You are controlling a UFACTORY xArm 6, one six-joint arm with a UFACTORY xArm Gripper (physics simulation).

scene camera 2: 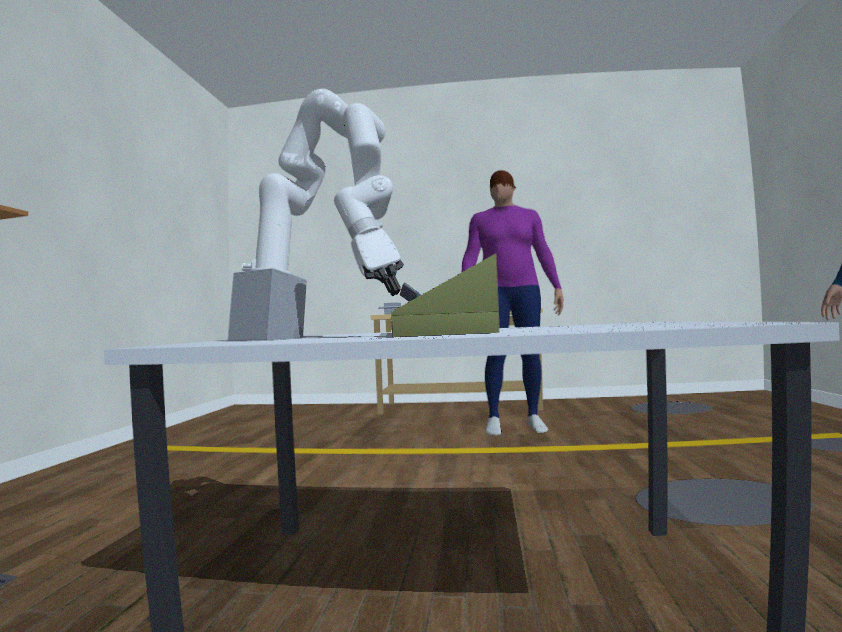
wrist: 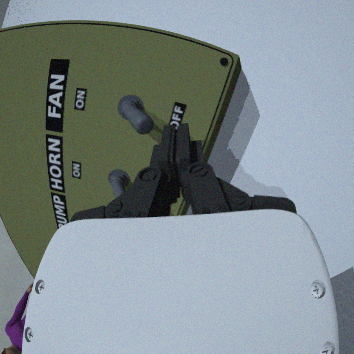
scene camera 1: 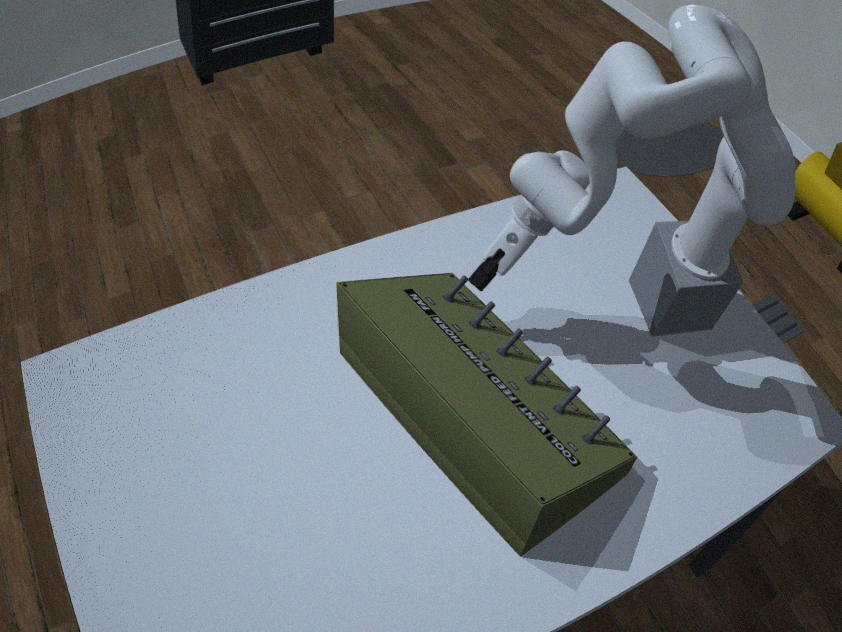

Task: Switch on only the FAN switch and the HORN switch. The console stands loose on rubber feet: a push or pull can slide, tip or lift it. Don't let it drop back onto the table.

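Places are measured from the arm's base along level axes (x right, y ahead, z up), in centimetres.
Pixels of known places: gripper, fingertip midpoint: [scene camera 2: 396,293] [wrist: 178,142] [scene camera 1: 476,284]; arm's base, link origin: [scene camera 2: 270,276] [scene camera 1: 700,251].
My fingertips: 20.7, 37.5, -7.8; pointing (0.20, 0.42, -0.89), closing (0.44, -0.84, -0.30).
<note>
Ahead of a thing's pixels: the offset from my fingertips to its top centre, as dx, dy, dz. Level surfaces: height alone.
The olive wedge console [scene camera 1: 408,367] [scene camera 2: 462,299] [wrist: 25,90] rests flat on the table. The FAN lever {+0.7, +3.5, +2.5} [scene camera 1: 456,288] [wrist: 136,115] stands at the console's far end in scene camera 1 and leans toward its OFF label. The HORN lever {-6.5, +3.2, +2.5} [scene camera 1: 482,314] [wrist: 118,182] is beside it, leaning the same way in scene camera 1; the gripper partly hides it in the wrist view. My gripper [scene camera 1: 478,287] [scene camera 2: 395,292] [wrist: 178,142] is shut and empty. Its tips are on the OFF side of the FAN lever, close to it, with a small gap showing in the wrist view.
The PUMP lever {-13.7, +2.8, +2.5} [scene camera 1: 510,342], FEED lever {-20.8, +2.4, +2.5} [scene camera 1: 538,371], VENT lever {-28.0, +2.0, +2.5} [scene camera 1: 567,400] and COOL lever {-35.2, +1.6, +2.5} [scene camera 1: 596,429] continue the row, leaning like FAN. The robot's base block [scene camera 1: 680,299] [scene camera 2: 265,306] stands on the table {dz -10.6} [scene camera 1: 204,442] on the console's low side. A person [scene camera 2: 504,244] stands beyond the table.
</note>
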